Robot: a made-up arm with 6 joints. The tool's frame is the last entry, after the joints.
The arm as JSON. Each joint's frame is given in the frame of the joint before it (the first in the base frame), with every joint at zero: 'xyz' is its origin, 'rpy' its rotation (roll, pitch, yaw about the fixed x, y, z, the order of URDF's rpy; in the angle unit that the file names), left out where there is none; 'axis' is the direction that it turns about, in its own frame. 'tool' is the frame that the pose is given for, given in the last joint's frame.
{
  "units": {
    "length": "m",
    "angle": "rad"
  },
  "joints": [
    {
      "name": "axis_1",
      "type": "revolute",
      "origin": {
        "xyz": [
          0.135,
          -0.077,
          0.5
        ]
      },
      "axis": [
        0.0,
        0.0,
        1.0
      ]
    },
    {
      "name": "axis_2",
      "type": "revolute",
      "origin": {
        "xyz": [
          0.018,
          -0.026,
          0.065
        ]
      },
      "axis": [
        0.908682,
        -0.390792,
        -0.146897
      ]
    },
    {
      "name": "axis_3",
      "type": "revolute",
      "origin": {
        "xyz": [
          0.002,
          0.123,
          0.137
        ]
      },
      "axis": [
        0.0,
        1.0,
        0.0
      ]
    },
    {
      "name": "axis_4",
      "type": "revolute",
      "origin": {
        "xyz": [
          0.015,
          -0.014,
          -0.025
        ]
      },
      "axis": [
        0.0,
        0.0,
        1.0
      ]
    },
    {
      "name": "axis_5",
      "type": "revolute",
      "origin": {
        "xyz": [
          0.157,
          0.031,
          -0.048
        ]
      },
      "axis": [
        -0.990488,
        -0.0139,
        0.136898
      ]
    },
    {
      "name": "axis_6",
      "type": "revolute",
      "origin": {
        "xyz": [
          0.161,
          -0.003,
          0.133
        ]
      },
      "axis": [
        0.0,
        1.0,
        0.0
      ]
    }
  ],
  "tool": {
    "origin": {
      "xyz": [
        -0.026,
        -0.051,
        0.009
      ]
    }
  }
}
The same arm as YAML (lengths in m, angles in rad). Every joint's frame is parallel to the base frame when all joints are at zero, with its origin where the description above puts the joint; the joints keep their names.
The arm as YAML. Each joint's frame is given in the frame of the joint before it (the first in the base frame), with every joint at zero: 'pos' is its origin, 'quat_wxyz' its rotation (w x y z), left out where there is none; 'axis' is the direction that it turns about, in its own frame. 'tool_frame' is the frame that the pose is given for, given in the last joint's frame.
length_unit: m
angle_unit: rad
joints:
  - joint: axis_1
    pos: [0.135, -0.077, 0.5]
    axis: [0.0, 0.0, 1.0]
  - joint: axis_2
    pos: [0.018, -0.026, 0.065]
    axis: [0.908682, -0.390792, -0.146897]
  - joint: axis_3
    pos: [0.002, 0.123, 0.137]
    axis: [0.0, 1.0, 0.0]
  - joint: axis_4
    pos: [0.015, -0.014, -0.025]
    axis: [0.0, 0.0, 1.0]
  - joint: axis_5
    pos: [0.157, 0.031, -0.048]
    axis: [-0.990488, -0.0139, 0.136898]
  - joint: axis_6
    pos: [0.161, -0.003, 0.133]
    axis: [0.0, 1.0, 0.0]
tool_frame:
  pos: [-0.026, -0.051, 0.009]

